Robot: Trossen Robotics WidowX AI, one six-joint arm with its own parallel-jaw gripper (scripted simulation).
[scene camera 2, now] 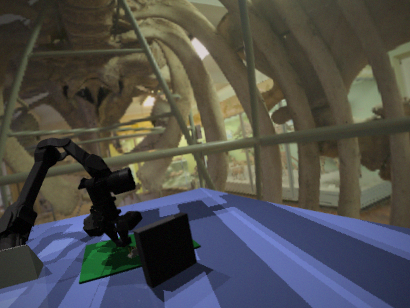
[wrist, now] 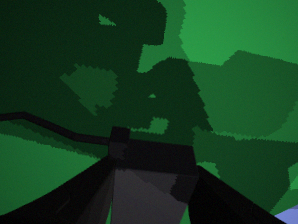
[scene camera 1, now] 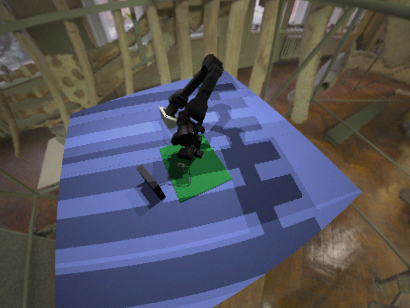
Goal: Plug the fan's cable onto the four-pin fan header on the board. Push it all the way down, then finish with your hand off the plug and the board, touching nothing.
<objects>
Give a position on a green board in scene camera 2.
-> At 103, 259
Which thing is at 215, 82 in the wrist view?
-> A green board.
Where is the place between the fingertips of my gripper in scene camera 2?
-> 122, 243
</objects>
